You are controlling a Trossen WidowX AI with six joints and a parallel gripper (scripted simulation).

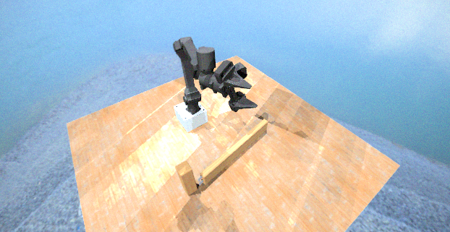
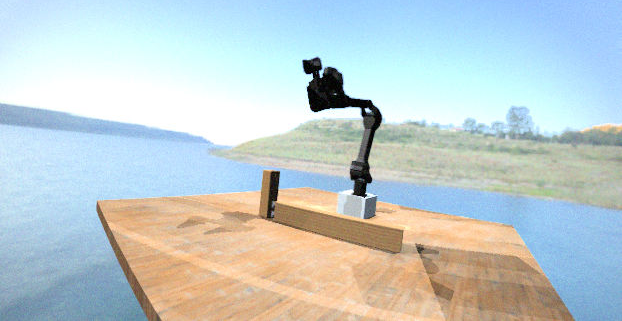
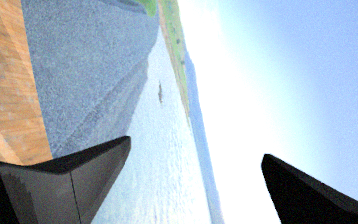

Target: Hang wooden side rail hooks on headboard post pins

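The headboard post is 410 mm below my gripper tip, 200 mm to the right of it and 160 mm behind it.
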